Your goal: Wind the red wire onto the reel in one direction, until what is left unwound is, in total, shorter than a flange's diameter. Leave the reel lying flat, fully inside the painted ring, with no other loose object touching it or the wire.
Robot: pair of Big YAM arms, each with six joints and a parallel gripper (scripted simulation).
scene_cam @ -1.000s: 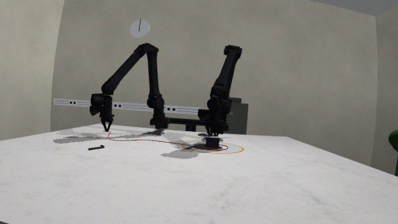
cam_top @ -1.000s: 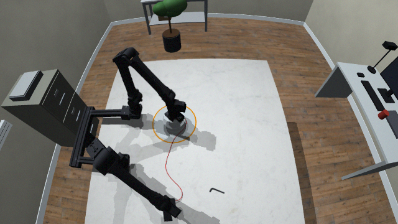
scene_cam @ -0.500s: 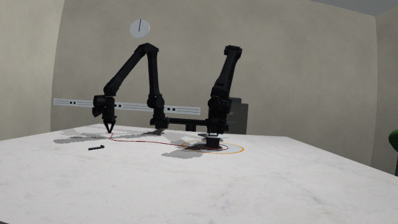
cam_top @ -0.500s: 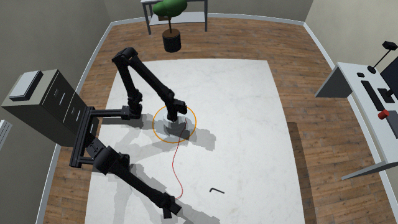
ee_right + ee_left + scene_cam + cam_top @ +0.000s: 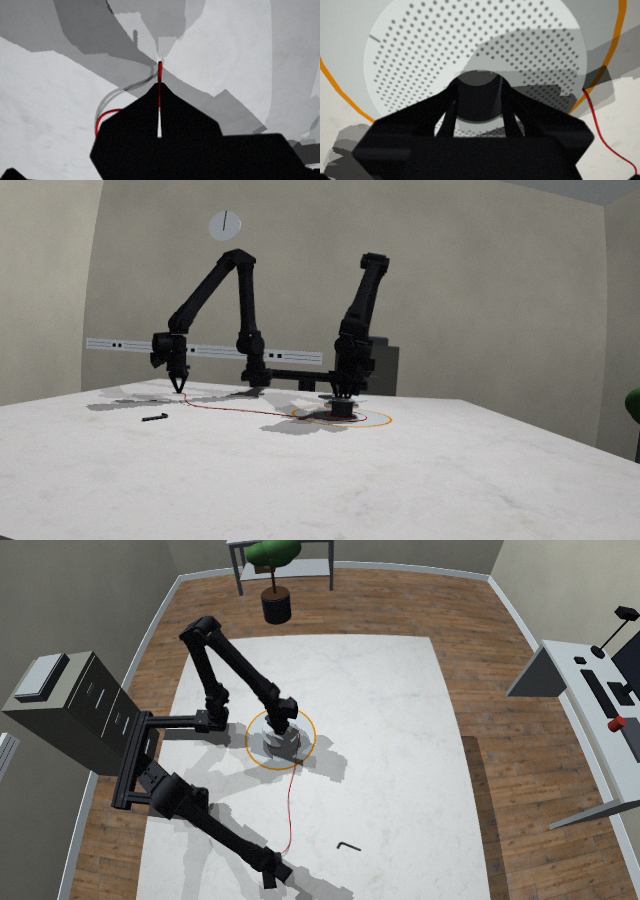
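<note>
Right now my left hand is 3 cm above the reel. Also, from my left hand: black hex key: 32 cm ahead, 49 cm to the right, 5 cm below; then orange painted ring: 1 cm behind, 6 cm below.
</note>
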